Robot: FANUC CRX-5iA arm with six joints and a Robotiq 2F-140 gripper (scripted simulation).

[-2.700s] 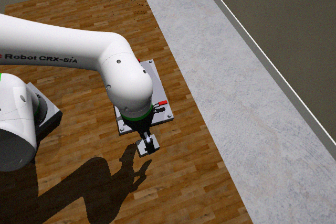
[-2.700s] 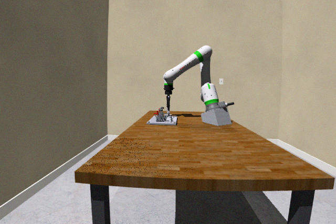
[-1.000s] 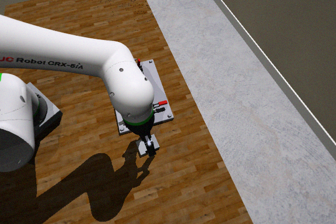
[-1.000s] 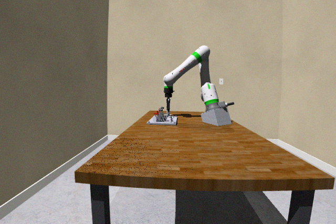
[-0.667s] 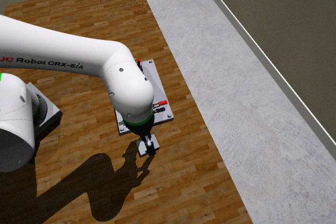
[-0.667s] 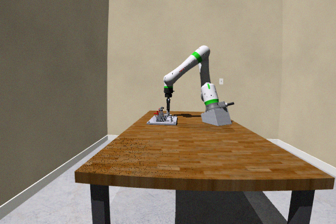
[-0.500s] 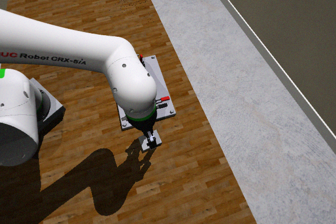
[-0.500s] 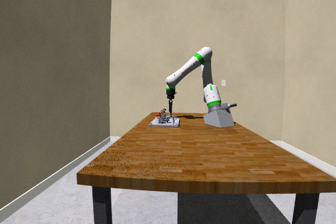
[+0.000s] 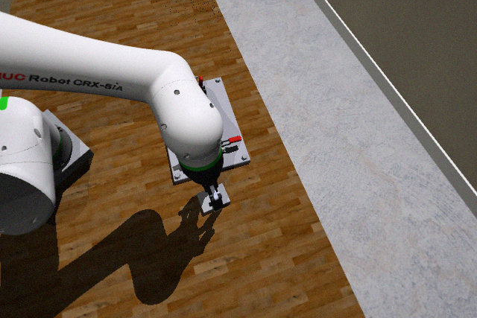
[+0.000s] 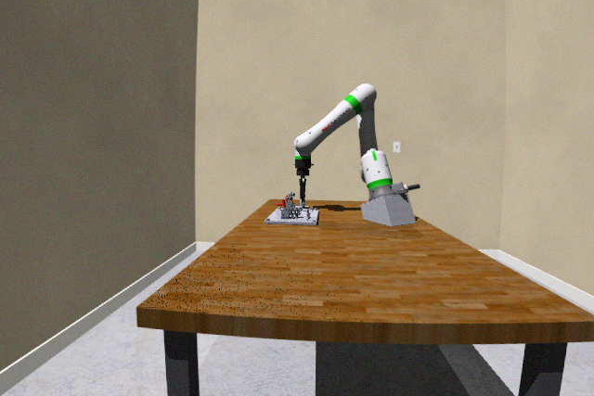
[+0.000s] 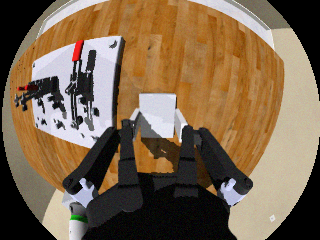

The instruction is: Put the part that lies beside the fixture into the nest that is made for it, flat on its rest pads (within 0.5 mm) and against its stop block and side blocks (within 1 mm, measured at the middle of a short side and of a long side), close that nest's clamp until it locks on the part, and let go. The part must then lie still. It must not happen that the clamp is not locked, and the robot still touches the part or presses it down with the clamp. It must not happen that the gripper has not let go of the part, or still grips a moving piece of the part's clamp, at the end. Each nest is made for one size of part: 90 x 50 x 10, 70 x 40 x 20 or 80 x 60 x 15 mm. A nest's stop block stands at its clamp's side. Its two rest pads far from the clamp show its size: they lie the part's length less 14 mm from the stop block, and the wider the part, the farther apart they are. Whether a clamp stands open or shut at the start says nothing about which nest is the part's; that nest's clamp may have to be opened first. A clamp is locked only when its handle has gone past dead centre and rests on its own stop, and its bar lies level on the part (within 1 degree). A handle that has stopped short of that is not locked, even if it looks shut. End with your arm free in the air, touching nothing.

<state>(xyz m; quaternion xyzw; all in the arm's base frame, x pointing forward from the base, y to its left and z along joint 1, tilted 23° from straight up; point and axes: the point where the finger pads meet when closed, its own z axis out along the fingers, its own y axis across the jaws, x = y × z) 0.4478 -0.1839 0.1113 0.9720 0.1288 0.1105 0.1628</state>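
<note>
Right now the grey fixture plate is 26 cm to the left of my hand and 3 cm below it. The rest, counted from my hand: part 3 cm below.
</note>
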